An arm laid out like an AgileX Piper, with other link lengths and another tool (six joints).
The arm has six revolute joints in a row. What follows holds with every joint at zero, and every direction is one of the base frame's. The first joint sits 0.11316 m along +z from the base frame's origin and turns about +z. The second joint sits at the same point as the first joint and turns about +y. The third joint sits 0.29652 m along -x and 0.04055 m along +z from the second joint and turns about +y. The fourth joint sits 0.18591 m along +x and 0.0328 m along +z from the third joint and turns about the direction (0.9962, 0, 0.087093). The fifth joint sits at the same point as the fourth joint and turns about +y. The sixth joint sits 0.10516 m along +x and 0.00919 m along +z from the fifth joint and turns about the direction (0.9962, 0, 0.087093). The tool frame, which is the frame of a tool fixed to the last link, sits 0.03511 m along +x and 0.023 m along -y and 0.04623 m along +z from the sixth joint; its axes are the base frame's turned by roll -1.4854, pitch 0.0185 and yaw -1.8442 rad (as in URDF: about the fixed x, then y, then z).
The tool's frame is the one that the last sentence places.
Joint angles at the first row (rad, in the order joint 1, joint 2, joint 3, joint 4, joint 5, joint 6):
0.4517 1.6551 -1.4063 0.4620 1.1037 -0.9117
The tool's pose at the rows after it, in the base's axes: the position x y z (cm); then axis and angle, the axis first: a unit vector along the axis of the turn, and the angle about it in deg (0 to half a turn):
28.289 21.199 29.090 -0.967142 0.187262 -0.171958 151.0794
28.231 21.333 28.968 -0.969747 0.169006 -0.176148 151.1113
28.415 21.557 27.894 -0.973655 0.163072 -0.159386 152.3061
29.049 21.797 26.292 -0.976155 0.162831 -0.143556 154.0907
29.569 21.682 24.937 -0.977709 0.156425 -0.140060 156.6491
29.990 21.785 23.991 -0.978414 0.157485 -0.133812 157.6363
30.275 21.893 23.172 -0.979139 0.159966 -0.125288 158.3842
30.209 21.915 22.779 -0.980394 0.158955 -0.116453 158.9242
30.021 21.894 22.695 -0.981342 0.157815 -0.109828 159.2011
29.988 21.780 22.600 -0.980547 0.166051 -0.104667 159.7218
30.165 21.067 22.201 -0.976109 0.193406 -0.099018 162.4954
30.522 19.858 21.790 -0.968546 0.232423 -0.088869 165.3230
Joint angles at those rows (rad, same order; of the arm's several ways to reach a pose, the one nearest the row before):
0.4528 1.6551 -1.4063 0.4633 1.0608 -0.9664
0.4528 1.6595 -1.4063 0.4614 1.0609 -1.0035
0.4527 1.6873 -1.4063 0.4612 1.0766 -1.0147
0.4528 1.7312 -1.4063 0.4529 1.0766 -1.0168
0.4528 1.7627 -1.4063 0.4163 1.0745 -1.0159
0.4528 1.7888 -1.4063 0.4097 1.0675 -1.0150
0.4527 1.8112 -1.4063 0.4089 1.0656 -1.0123
0.4527 1.8201 -1.4063 0.4089 1.0772 -1.0123
0.4527 1.8204 -1.4063 0.4098 1.0911 -1.0116
0.4528 1.8204 -1.4063 0.4064 1.0993 -0.9907
0.4509 1.8203 -1.4075 0.3670 1.1165 -0.9113
0.4326 1.8204 -1.4075 0.3370 1.1422 -0.8273

